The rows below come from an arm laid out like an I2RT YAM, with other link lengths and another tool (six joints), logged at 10 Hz.
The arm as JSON. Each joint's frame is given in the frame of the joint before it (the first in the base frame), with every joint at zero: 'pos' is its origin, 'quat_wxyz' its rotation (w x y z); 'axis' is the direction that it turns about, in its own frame. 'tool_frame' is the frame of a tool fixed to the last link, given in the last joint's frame.
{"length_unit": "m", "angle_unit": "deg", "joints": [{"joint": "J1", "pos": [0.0, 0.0, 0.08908], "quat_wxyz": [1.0, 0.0, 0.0, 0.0], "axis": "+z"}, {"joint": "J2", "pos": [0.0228, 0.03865, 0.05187], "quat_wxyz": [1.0, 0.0, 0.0, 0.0], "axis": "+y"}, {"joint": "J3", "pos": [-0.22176, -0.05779, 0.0], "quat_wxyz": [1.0, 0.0, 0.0, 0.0], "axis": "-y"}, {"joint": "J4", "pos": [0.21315, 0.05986, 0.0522], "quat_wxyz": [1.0, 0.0, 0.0, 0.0], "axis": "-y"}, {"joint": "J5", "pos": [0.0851, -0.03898, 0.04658], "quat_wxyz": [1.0, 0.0, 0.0, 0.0], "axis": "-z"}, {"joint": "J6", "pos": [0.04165, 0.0, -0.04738], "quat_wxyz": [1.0, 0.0, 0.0, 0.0], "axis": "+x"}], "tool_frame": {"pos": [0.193, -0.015, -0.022], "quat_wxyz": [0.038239, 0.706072, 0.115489, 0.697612]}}
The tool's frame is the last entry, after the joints.
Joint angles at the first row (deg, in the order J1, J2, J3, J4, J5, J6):
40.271, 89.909, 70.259, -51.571, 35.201, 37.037
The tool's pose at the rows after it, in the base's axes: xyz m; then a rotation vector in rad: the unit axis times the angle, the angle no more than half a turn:
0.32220, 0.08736, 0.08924, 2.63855, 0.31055, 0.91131
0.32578, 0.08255, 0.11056, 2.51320, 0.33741, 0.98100
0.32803, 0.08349, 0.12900, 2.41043, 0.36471, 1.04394
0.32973, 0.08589, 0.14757, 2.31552, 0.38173, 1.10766
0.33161, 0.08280, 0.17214, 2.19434, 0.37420, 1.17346
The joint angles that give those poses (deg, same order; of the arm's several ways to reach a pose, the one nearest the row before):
43.244, 89.339, 70.280, -52.446, 42.916, 37.037
46.151, 89.035, 70.283, -53.103, 50.217, 37.059
48.949, 89.034, 70.282, -53.300, 56.205, 37.059
51.462, 89.035, 70.281, -53.232, 61.778, 37.080
53.320, 89.035, 70.283, -53.277, 68.751, 37.080

